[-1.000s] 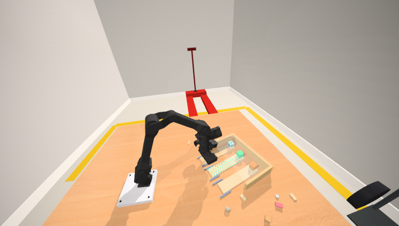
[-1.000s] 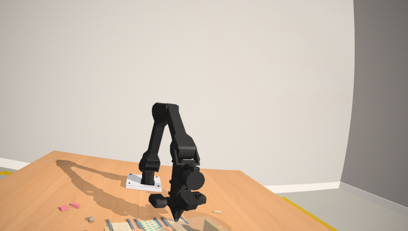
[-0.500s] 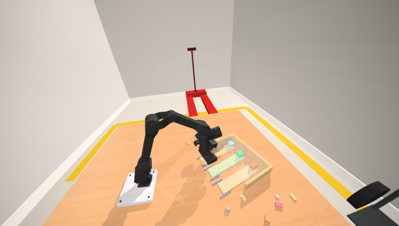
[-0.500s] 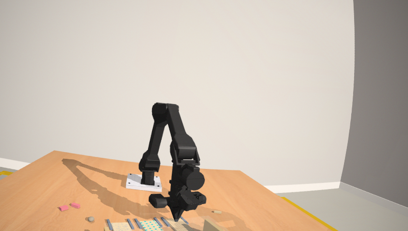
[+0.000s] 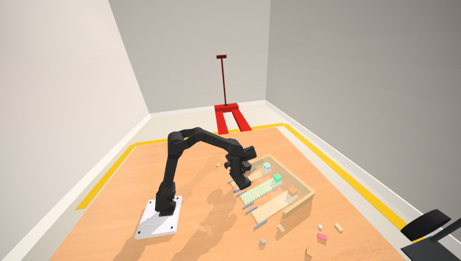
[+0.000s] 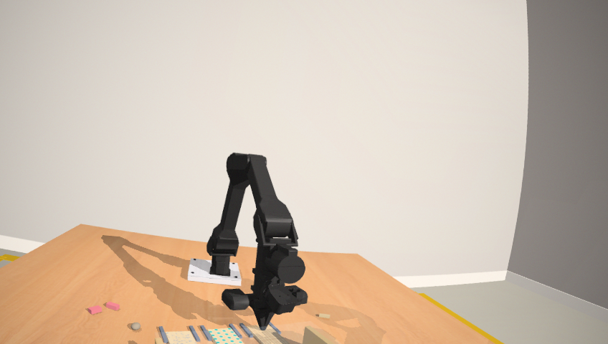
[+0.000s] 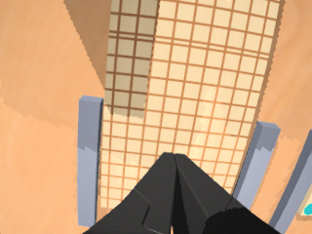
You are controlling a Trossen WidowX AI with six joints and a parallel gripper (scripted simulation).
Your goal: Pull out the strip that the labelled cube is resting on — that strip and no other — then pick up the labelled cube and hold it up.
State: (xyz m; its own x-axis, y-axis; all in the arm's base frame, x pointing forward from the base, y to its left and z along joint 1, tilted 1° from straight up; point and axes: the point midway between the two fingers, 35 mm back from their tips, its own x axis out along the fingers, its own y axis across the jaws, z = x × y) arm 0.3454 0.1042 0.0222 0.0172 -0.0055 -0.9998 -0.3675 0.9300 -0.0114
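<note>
Right now my gripper tip is 200 mm short of the labelled cube, 80 mm to the right of it and 20 mm below it. Round my gripper tip: stone: 60 mm ahead, 280 mm to the right.
</note>
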